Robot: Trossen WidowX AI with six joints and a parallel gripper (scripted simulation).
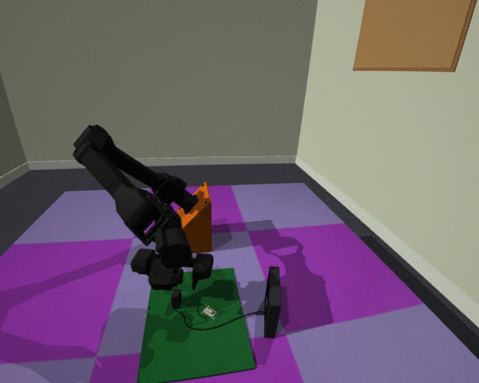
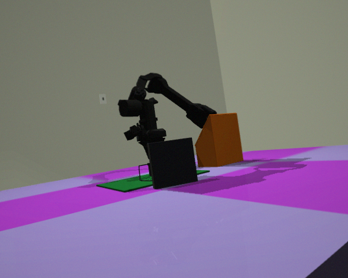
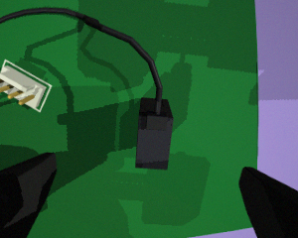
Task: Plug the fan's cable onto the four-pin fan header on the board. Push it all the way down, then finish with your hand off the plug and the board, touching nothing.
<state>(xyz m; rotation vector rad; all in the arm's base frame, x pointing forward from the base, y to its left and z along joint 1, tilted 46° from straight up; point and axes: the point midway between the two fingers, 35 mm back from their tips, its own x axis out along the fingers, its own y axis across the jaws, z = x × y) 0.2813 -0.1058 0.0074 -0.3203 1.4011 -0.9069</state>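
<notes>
Right now my gripper tip is 4 cm above the black plug. Round my gripper tip: black fan 21 cm to the left, 10 cm ahead; green board 8 cm below, 5 cm ahead, 4 cm to the left; white four-pin header 8 cm to the left, 6 cm below, 5 cm ahead.
</notes>
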